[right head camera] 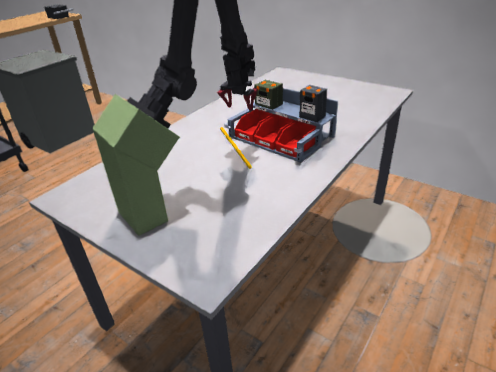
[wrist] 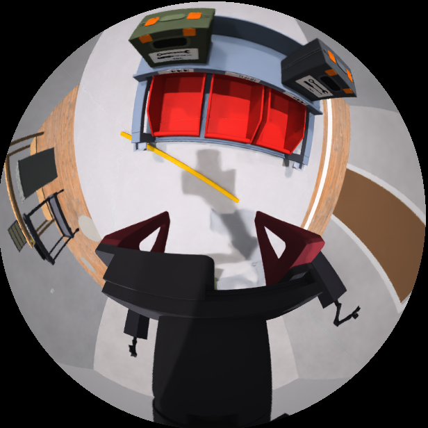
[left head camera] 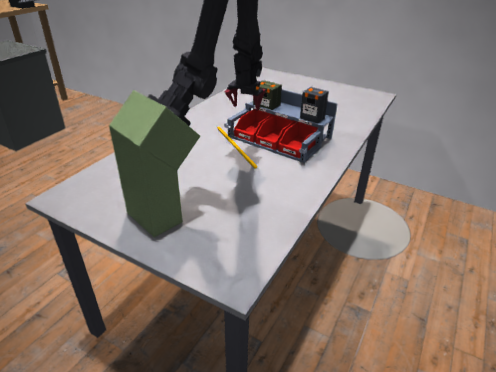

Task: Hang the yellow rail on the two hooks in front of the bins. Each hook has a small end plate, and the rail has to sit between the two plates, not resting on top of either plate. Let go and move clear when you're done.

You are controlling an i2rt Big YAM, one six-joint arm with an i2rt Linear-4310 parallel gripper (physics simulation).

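Frame: origin at the arm's base, x ahead, y left, z up, level; metres.
Seen in the pictures: gripper, fingertip midpoint: (right head camera: pixel 240 108) (left head camera: pixel 246 108); arm's base, origin of the base link: (right head camera: pixel 147 115) (left head camera: pixel 167 113).
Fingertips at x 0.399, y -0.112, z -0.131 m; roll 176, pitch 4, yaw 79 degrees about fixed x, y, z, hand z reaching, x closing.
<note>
Offsets run from my fingertips to a thing's middle.
The yellow rail {dx +0.045, dy +0.059, dz -0.196 m} (left head camera: pixel 237 147) (right head camera: pixel 236 147) (wrist: pixel 195 173) lies aslant, apparently on the table, in front of the bins. In the wrist view it passes beneath the left hook (wrist: pixel 141 146), its far end showing left of the rack and its near end angled away from the bins. The right hook (wrist: pixel 297 165) is at the rack's other front corner, apart from the rail. The hooks' end plates are too small to make out clearly. My gripper (left head camera: pixel 246 106) (right head camera: pixel 240 107) (wrist: pixel 212 215) is open and empty, above the table and clear of the rail.
A blue-grey rack (wrist: pixel 250 50) holds three red bins {dx +0.157, dy -0.087, dz -0.157 m} (left head camera: pixel 270 131) (right head camera: pixel 269 131) (wrist: pixel 232 112). A green case {dx +0.285, dy -0.008, dz -0.050 m} (left head camera: pixel 270 95) (wrist: pixel 172 37) and a dark case {dx +0.213, dy -0.228, dz -0.038 m} (left head camera: pixel 314 105) (wrist: pixel 320 70) stand on its upper shelf. A tall green block (left head camera: pixel 150 175) (right head camera: pixel 135 175) stands at the table's near left.
</note>
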